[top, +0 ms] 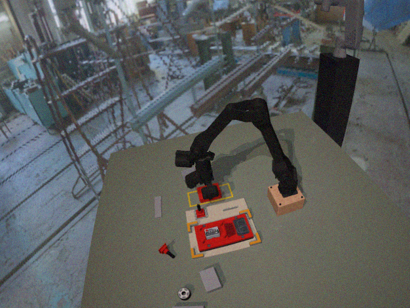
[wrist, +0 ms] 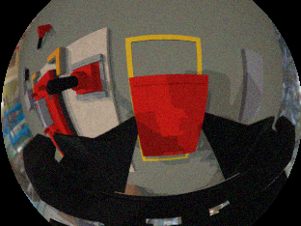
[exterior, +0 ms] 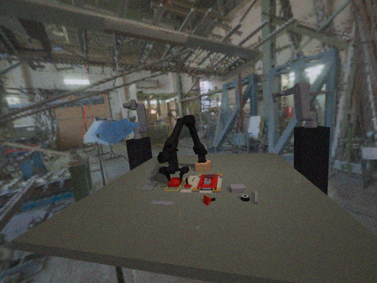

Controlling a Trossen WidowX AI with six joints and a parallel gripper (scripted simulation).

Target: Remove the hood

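The hood is 10 mm above my gripper tip.
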